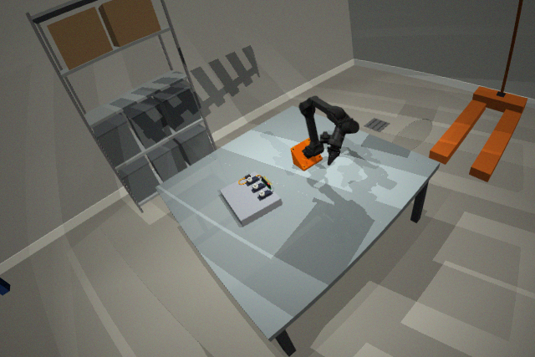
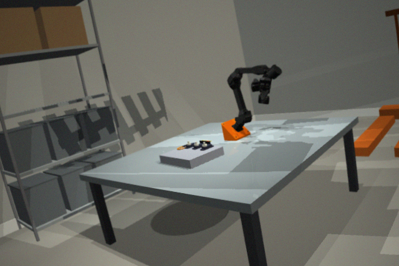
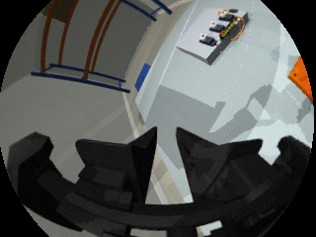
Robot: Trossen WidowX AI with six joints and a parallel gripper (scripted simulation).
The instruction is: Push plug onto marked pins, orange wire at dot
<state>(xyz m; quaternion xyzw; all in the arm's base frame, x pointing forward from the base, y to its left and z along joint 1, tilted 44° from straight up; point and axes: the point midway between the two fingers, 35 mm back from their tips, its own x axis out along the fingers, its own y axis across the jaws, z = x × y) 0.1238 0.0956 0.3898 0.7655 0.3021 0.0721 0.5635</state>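
The grey printed holder is 330 mm ahead of my gripper tip, 350 mm to the right of it and 230 mm below it.
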